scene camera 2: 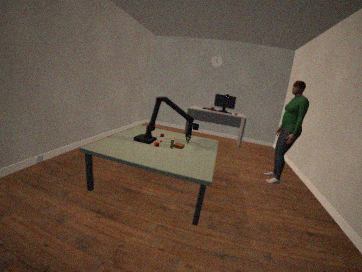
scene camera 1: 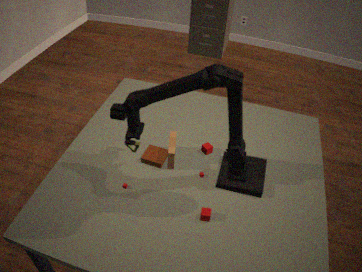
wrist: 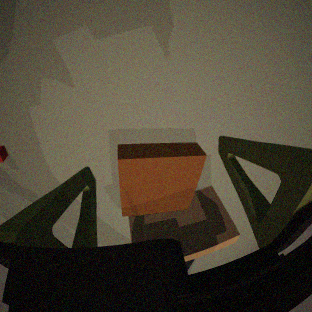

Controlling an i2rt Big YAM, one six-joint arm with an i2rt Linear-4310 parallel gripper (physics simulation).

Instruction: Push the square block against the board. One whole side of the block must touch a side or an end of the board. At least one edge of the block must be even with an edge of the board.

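Pixels of known places: gripper, fingertip midpoint: (scene camera 2: 187,141) (scene camera 1: 136,144) (wrist: 155,158); arm's base at its link origin: (scene camera 2: 147,137) (scene camera 1: 237,171).
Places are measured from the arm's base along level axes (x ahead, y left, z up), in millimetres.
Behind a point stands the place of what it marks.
The square block (scene camera 1: 155,156) {z -6, x 394, y -4 mm} (scene camera 2: 179,146) {z -12, x 415, y -71 mm} (wrist: 160,182) {z -5, x 414, y -21 mm} is orange-brown and lies flat beside the board. The board (scene camera 1: 172,150) {z 68, x 310, y 10 mm} (scene camera 2: 172,143) {z 25, x 339, y -121 mm} (wrist: 227,232) {z 58, x 347, y -105 mm} is light wood and stands upright on its long edge. In scene camera 1, a narrow wedge shows between them towards the front; the block's near side looks slightly turned from the board's face. Whether a corner touches is unclear. My gripper (scene camera 1: 132,146) {z 45, x 491, y -8 mm} (scene camera 2: 188,140) {z 45, x 491, y -8 mm} (wrist: 155,158) {z 45, x 491, y -8 mm} is open and empty, above the table on the block's side away from the board. In the wrist view, the block shows between the fingers.
Red cubes (scene camera 1: 207,148) {z 4, x 158, y -115 mm} (scene camera 1: 205,214) {z 4, x 111, y 278 mm} stand on the arm's side of the board. Smaller red cubes (scene camera 1: 201,174) {z -21, x 162, y 41 mm} (scene camera 1: 125,185) {z -20, x 480, y 194 mm} lie between the board and base and at the front left. The arm's black base (scene camera 1: 255,175) {z 4, x -87, y 11 mm} stands at the right on the green-grey table (scene camera 1: 280,225) {z -36, x -216, y 241 mm}.
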